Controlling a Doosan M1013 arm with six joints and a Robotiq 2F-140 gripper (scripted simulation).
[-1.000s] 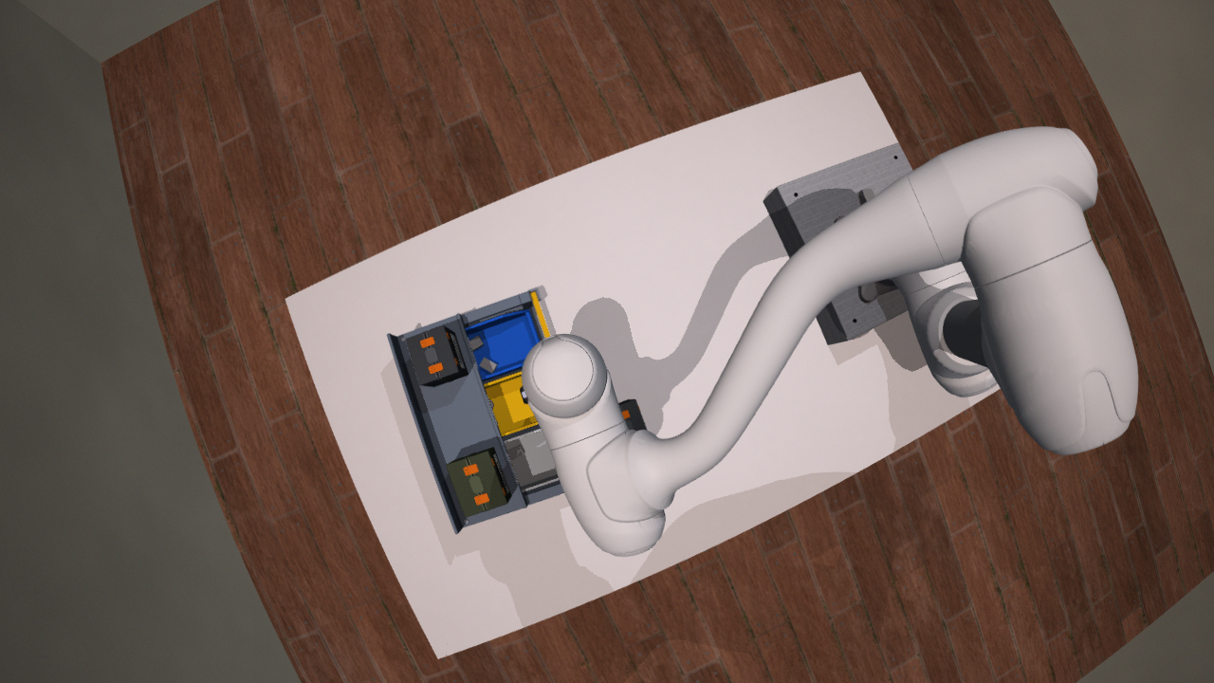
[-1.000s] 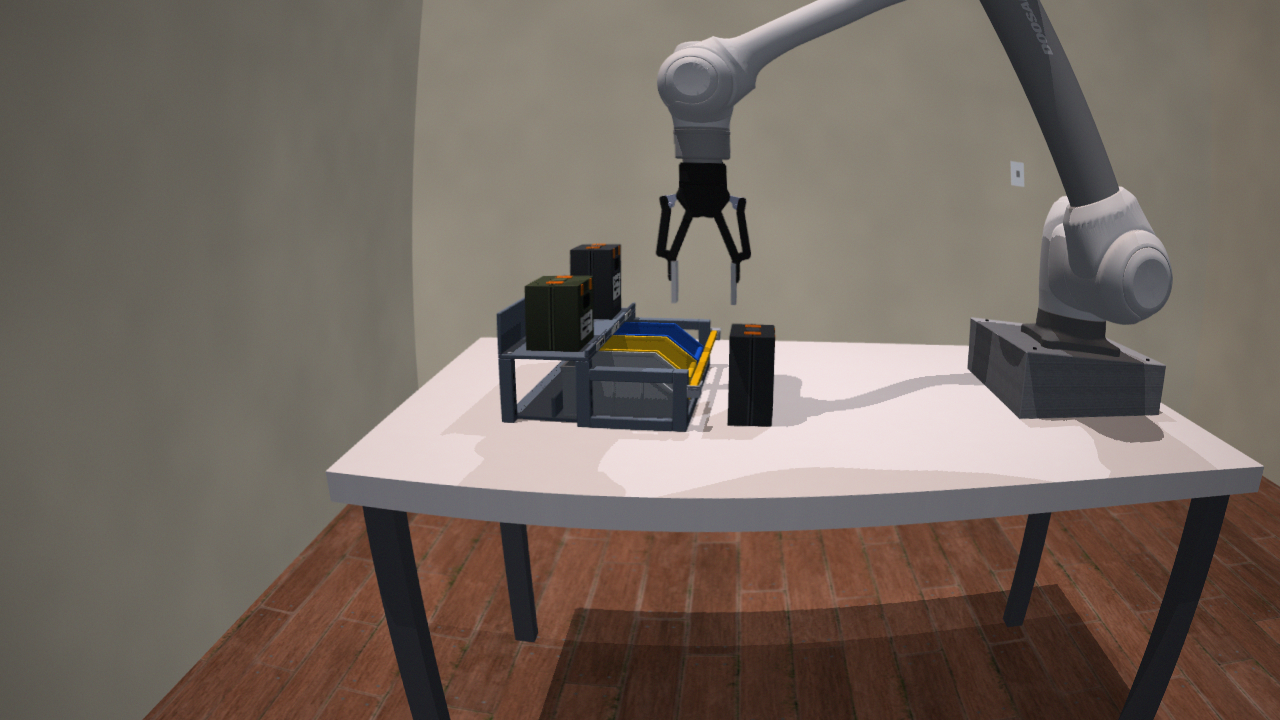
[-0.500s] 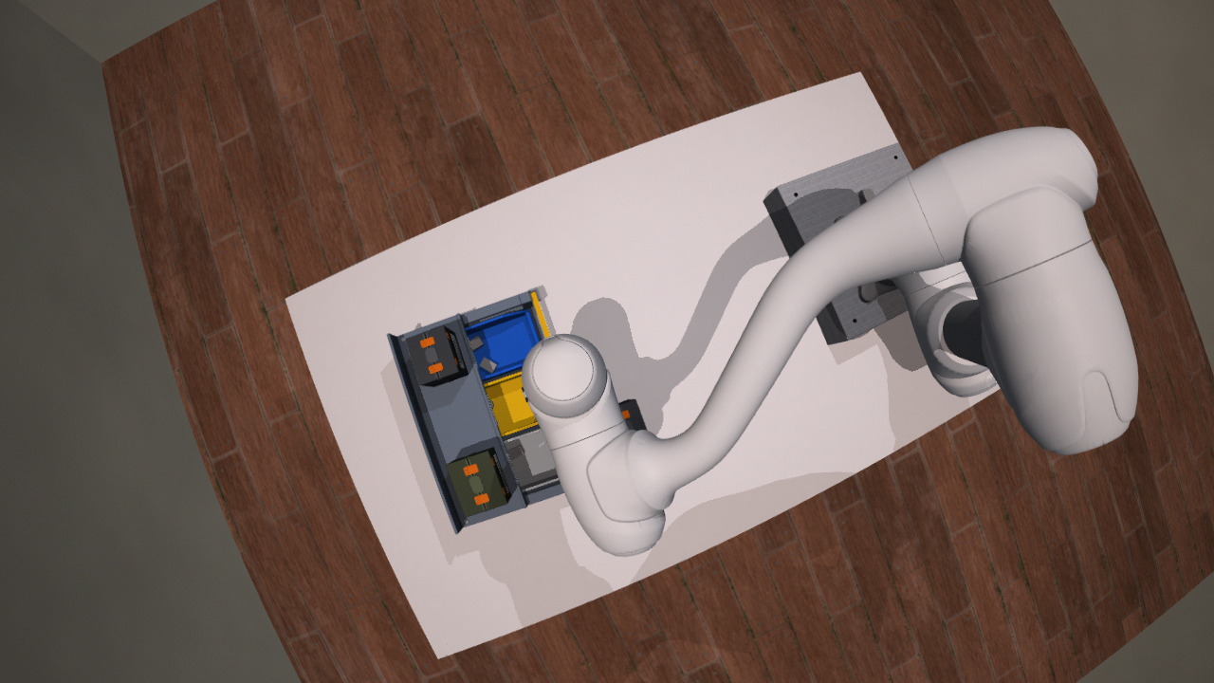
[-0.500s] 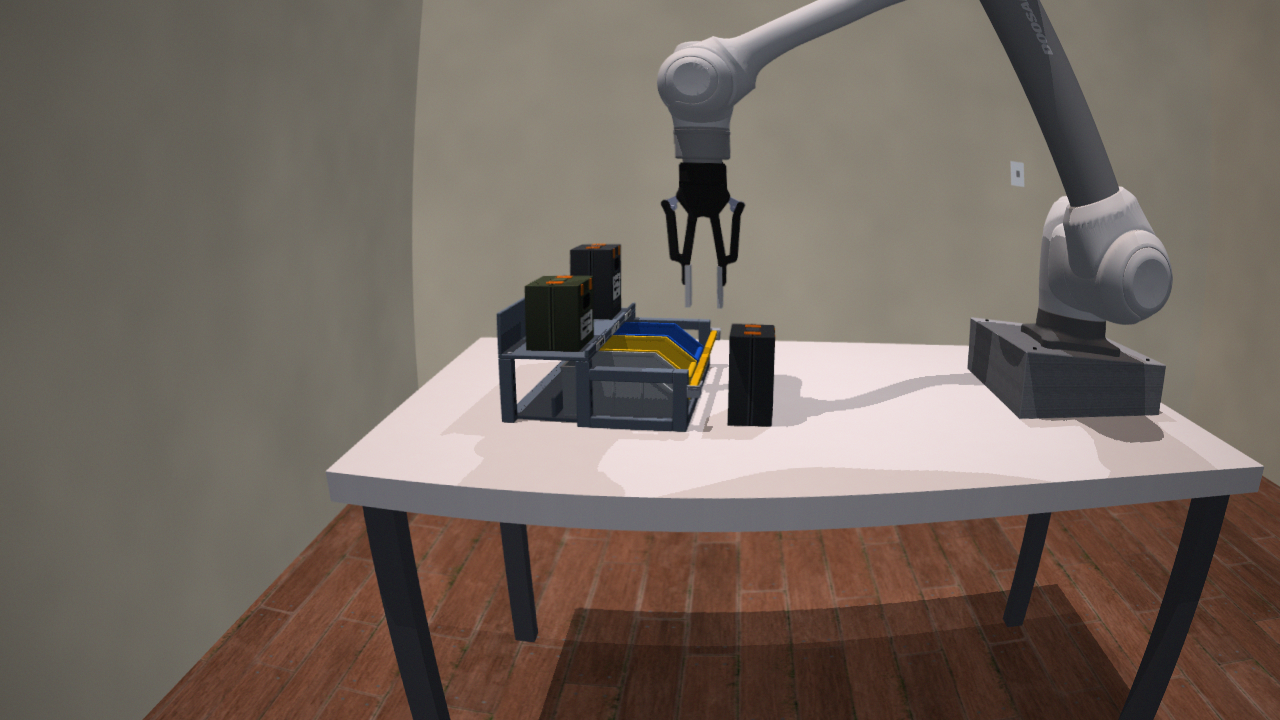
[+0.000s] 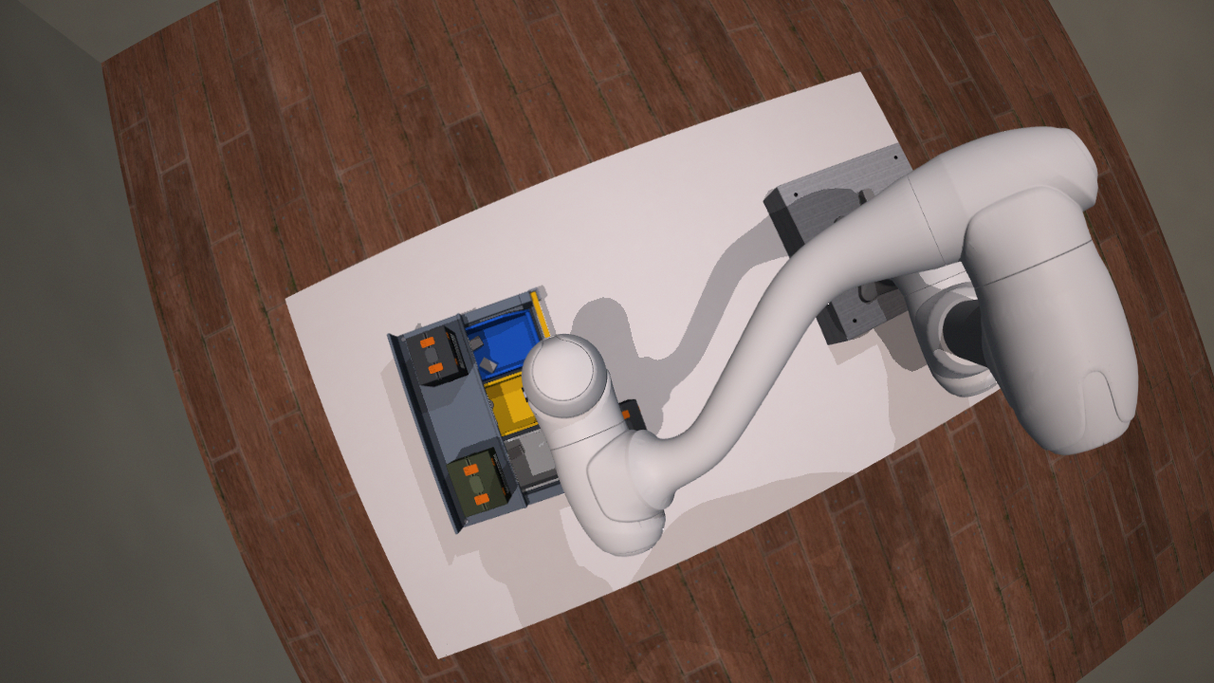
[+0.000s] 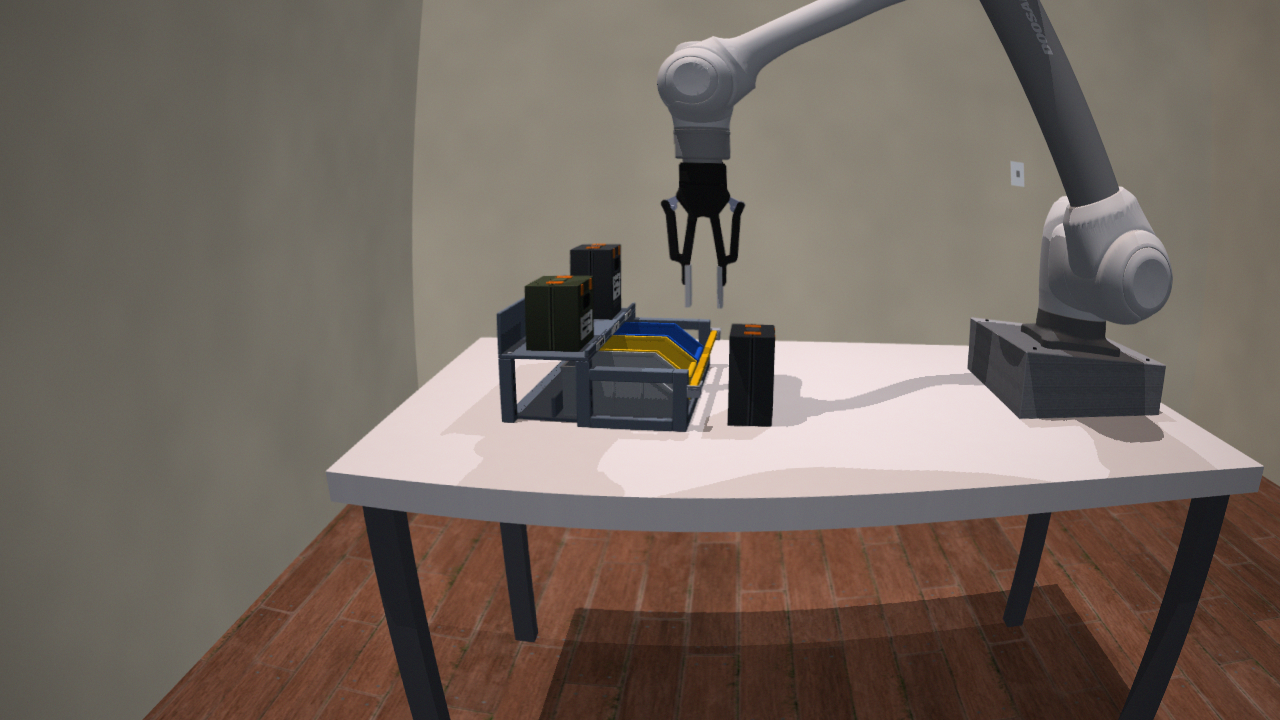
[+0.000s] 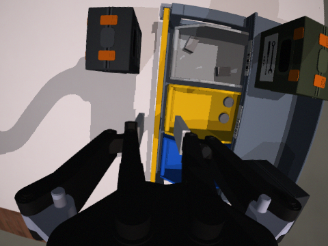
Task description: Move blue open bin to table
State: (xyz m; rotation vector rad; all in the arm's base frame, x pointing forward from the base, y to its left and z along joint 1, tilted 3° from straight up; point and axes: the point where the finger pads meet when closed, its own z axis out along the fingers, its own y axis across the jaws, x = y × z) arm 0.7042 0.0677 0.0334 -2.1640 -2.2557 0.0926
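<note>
The yellow bar lies 110 mm below my hand. Also, from my hand: blue open bin (110 mm ahead, 110 mm to the right, 130 mm below); then yellow bin (100 mm ahead, 10 mm to the left, 130 mm below); then black box (90 mm behind, 110 mm to the left, 110 mm below).
</note>
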